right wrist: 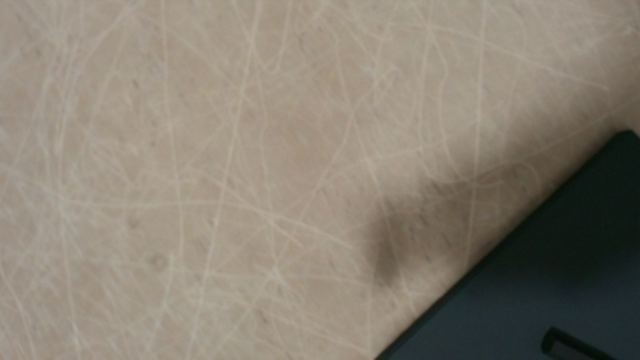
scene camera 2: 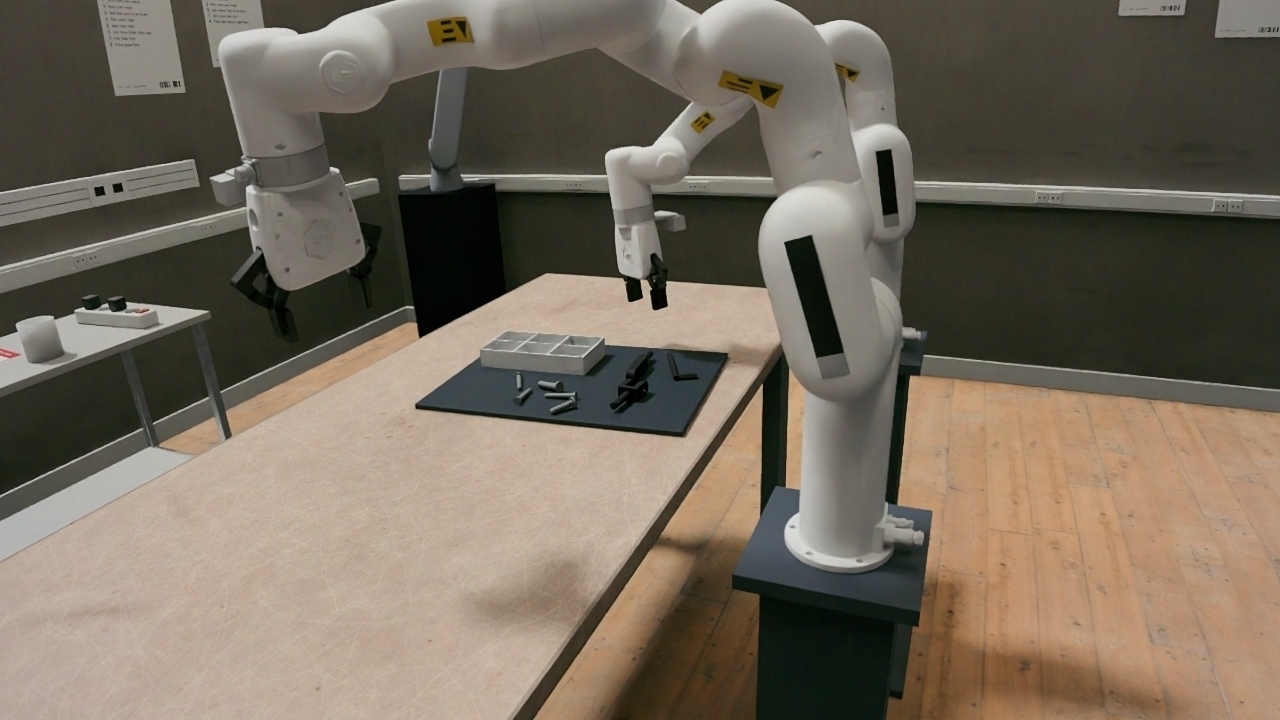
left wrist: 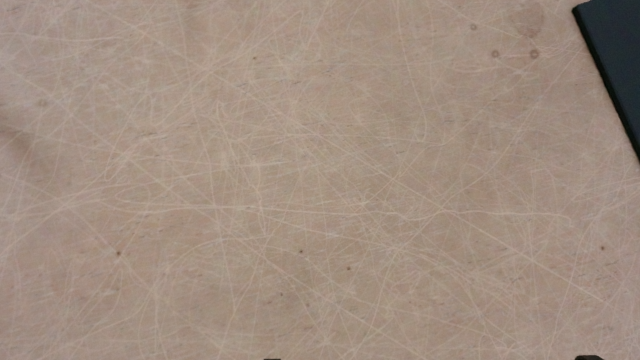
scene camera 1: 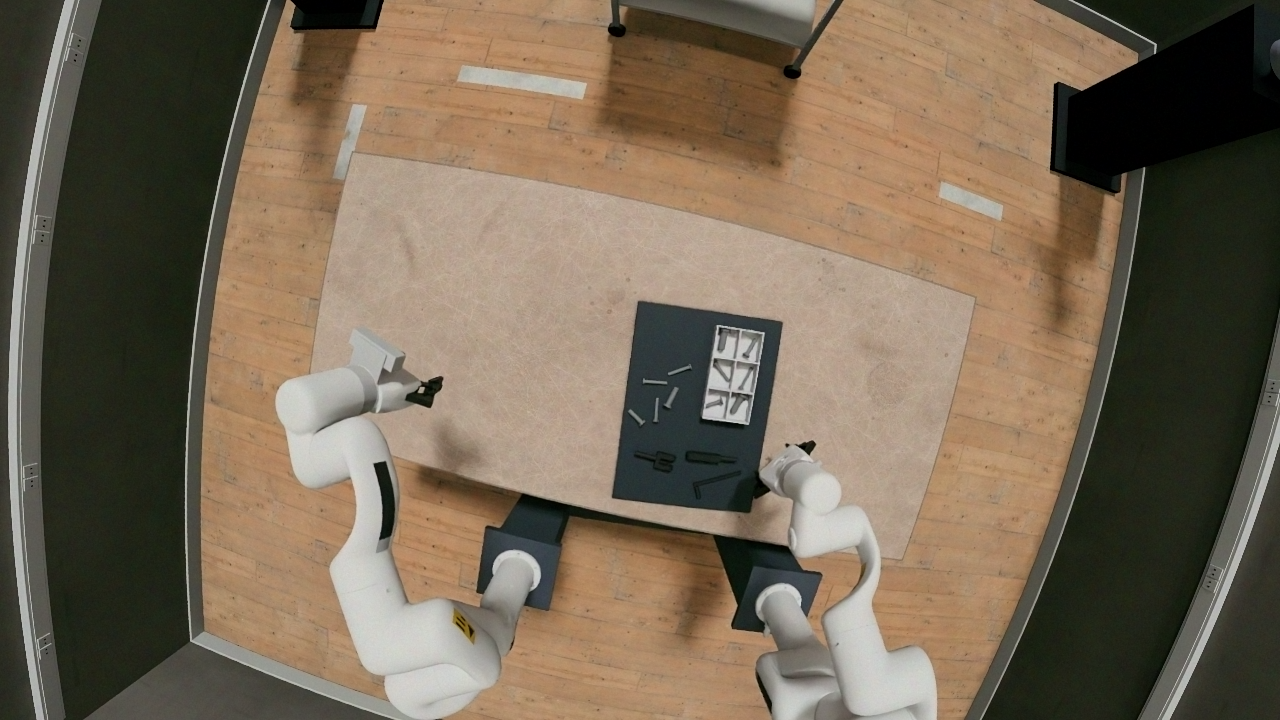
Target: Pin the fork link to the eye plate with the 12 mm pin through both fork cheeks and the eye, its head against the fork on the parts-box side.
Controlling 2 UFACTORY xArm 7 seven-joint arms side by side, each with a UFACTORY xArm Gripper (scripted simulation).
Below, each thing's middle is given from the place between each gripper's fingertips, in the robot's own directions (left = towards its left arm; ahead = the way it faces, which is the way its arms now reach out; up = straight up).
My right gripper (scene camera 2: pixel 647 304) is now 180 mm to the right of the dark mat (scene camera 2: pixel 669 406), 100 mm above it and 70 mm short of it. Also, from my right hand: white parts box (scene camera 1: pixel 727 359) (170 mm ahead, 120 mm to the left, 80 mm below).
My left gripper (scene camera 2: pixel 327 323) is now 54 cm to the left of the dark mat, 29 cm above it and 4 cm past it. Also, from my left hand: white parts box (61 cm to the right, 28 cm below, 6 cm ahead).
